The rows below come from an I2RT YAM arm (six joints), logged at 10 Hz.
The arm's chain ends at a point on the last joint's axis. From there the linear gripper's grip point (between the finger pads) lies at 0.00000 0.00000 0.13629 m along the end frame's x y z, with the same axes.
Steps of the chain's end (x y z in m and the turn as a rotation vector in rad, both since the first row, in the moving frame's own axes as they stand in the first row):
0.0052 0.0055 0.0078 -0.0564 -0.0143 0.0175
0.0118 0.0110 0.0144 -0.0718 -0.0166 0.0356
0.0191 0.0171 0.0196 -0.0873 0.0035 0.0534
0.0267 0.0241 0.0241 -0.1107 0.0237 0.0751
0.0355 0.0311 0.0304 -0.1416 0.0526 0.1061
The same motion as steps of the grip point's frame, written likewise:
0.0032 0.0132 0.0076 -0.0564 -0.0143 0.0175
0.0094 0.0207 0.0140 -0.0718 -0.0166 0.0356
0.0193 0.0290 0.0191 -0.0873 0.0035 0.0534
0.0294 0.0393 0.0232 -0.1107 0.0237 0.0751
0.0416 0.0507 0.0288 -0.1416 0.0526 0.1061

